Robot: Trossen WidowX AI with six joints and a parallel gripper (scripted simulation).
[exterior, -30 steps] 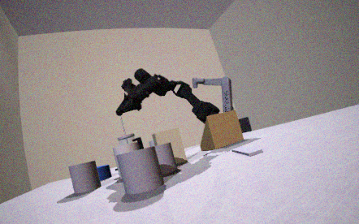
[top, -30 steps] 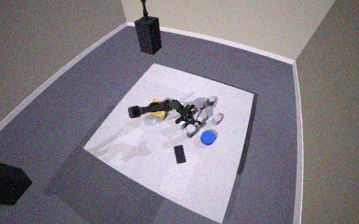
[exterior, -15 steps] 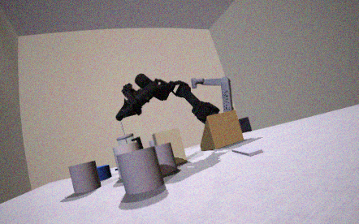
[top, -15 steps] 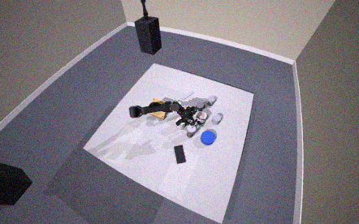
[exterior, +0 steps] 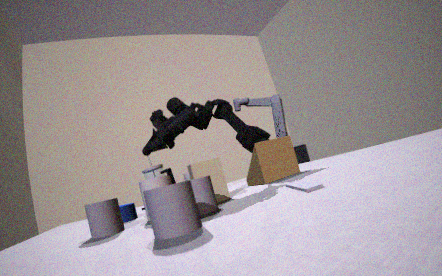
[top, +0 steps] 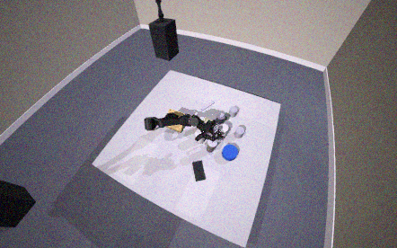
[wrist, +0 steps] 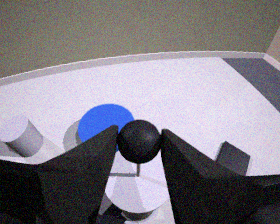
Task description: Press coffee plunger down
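My gripper tip is now 3 cm past the coffee press, 2 cm to the right of it and 10 cm above it. The rest, counted from my gripper tip: blue disc 13 cm ahead, 4 cm to the left, 18 cm below.
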